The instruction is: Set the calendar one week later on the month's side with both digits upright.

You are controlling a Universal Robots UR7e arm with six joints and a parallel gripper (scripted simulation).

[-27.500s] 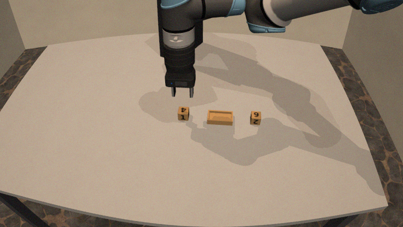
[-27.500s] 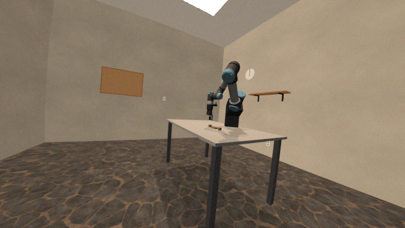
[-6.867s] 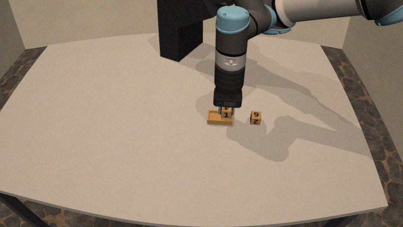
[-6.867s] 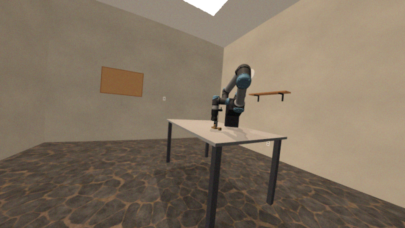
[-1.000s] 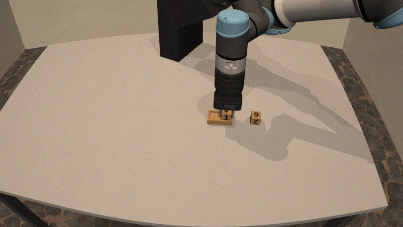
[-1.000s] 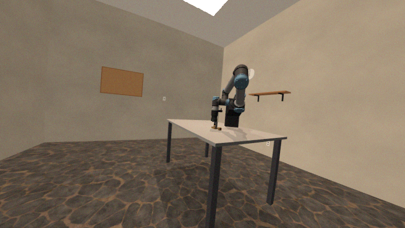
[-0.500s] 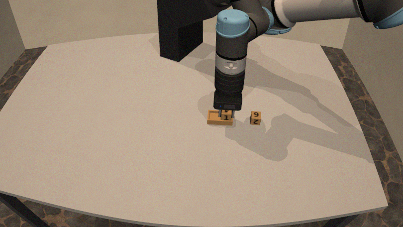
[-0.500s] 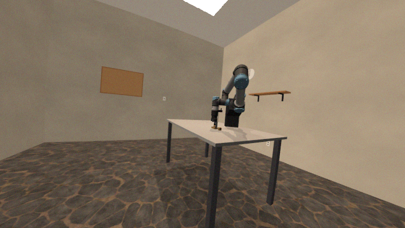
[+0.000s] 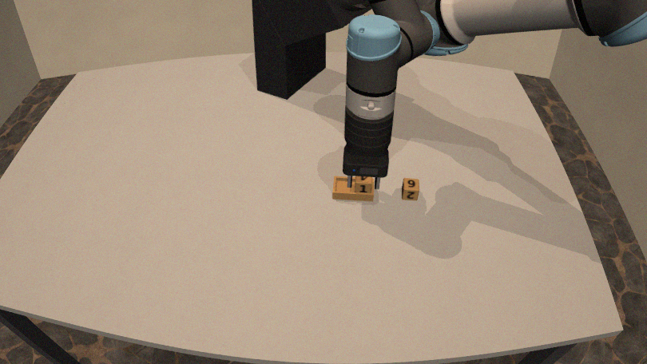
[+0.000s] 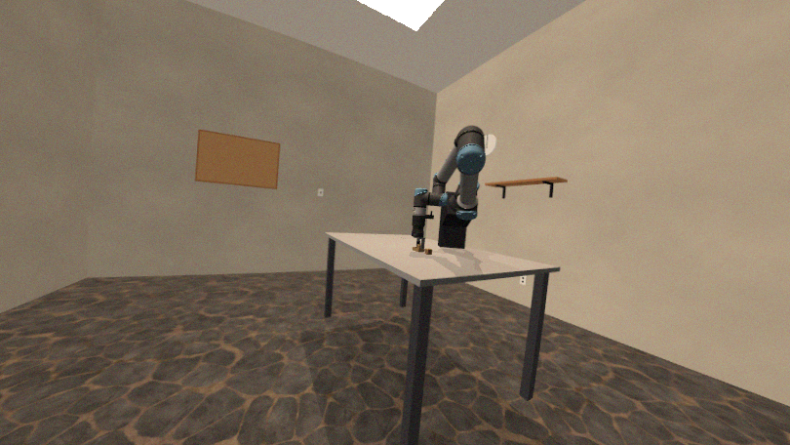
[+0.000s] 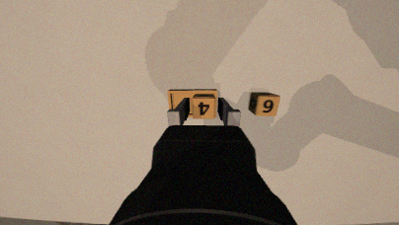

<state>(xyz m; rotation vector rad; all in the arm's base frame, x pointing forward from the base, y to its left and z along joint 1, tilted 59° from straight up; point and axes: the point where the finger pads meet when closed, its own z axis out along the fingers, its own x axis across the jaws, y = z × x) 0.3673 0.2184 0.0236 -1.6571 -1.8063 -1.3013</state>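
Now: hand 3 cm above the orange tray and 2 cm to the left of it. Round my hand: cube 9 cm to the left, 2 cm below, 2 cm behind.
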